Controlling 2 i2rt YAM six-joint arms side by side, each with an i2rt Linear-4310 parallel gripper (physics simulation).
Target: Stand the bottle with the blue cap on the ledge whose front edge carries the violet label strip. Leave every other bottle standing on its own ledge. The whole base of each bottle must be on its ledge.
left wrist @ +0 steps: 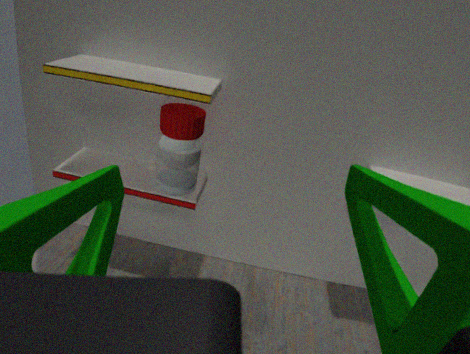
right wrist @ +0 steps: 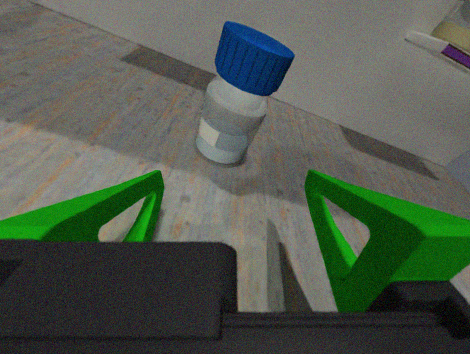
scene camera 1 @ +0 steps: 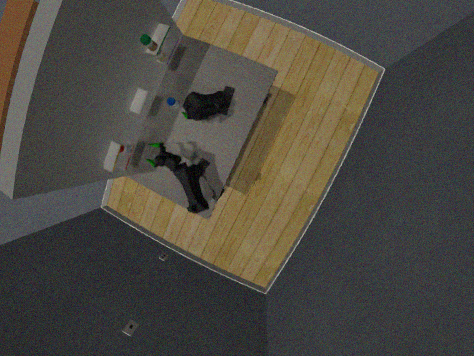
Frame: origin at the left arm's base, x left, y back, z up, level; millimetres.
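Where they show: left gripper, between the fingertips: (left wrist: 234, 178) (scene camera 1: 147, 151); right gripper, between the fingertips: (right wrist: 234, 178); left arm's base, origin of its link: (scene camera 1: 198, 171); right arm's base, origin of its link: (scene camera 1: 226, 100).
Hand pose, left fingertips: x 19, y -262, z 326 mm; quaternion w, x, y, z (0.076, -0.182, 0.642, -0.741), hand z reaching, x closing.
Observation:
Each offset is from my left fingertips to the top centre of the thing. "*": to the spot under its first point. Level surfaces: height alone.
The blue-capped bottle @[dy -178, dx -305, dz -221 mm] (scene camera 1: 171, 101) (right wrist: 231, 115) stands upright on the table, beyond the fingertips in the right wrist view. My right gripper (right wrist: 234, 178) is open and empty, short of the bottle and not touching it; in scene camera 1 its arm partly hides it. The ledge with the violet strip @[* dy -371, dx -480, dz -173 mm] (right wrist: 425, 41) shows in part at the upper right, bearing a bottle with yellowish contents @[dy -388, dx -514, dz -61 mm] (right wrist: 454, 33) (scene camera 1: 162, 57). My left gripper (scene camera 1: 153, 154) (left wrist: 234, 178) is open and empty, facing the wall. A red-capped bottle @[dy -224, dx +139, dz -61 mm] (scene camera 1: 121, 148) (left wrist: 178, 162) stands on the red-strip ledge (left wrist: 115, 167).
A yellow-strip ledge @[dy -216, dx +203, dz -26 mm] (left wrist: 135, 72) is above the red-capped bottle. A white ledge @[dy -306, dx -187, dz -96 mm] (scene camera 1: 139, 101) (left wrist: 425, 179) sits mid-wall. A green-capped bottle @[dy -384, dx -521, dz +79 mm] (scene camera 1: 146, 39) stands at the ledge @[dy -397, dx -577, dz -26 mm] (scene camera 1: 161, 33) at the top of scene camera 1. The wall (left wrist: 290, 125) rises behind the table @[dz -326 mm] (scene camera 1: 250, 70).

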